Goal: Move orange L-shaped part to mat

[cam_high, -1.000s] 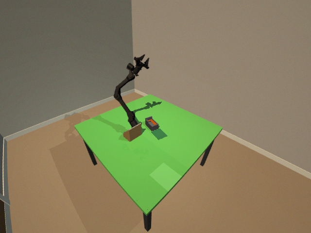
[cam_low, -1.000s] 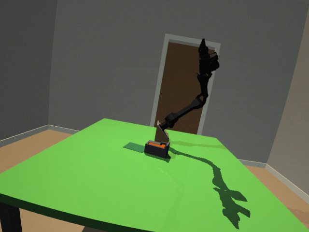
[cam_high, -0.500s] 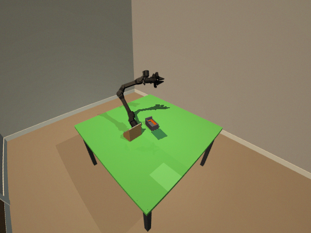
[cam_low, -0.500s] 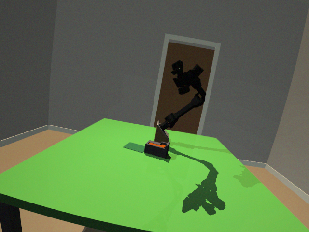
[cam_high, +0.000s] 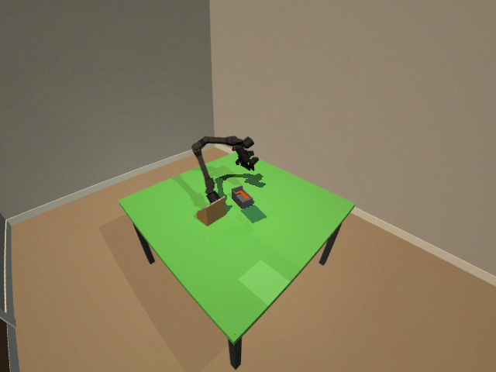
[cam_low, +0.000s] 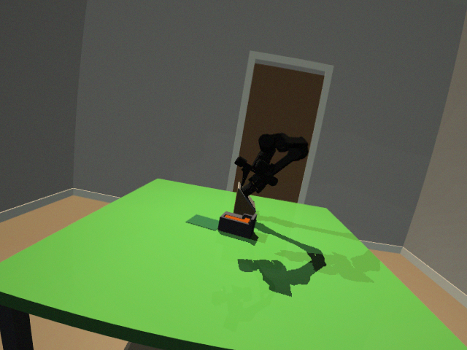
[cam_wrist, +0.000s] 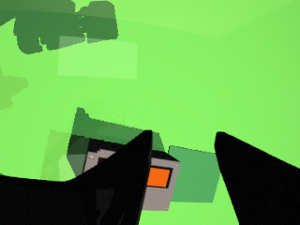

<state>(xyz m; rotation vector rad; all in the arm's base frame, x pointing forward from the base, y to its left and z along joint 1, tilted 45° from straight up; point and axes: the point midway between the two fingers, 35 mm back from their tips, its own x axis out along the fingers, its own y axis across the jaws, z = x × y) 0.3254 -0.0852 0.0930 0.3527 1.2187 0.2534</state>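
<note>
Now: gripper tip 180 mm above the orange L-shaped part, 100 mm past it and 10 mm to the right of it. Round my gripper tip: dark green mat: 240 mm below, 160 mm to the right, 140 mm behind.
</note>
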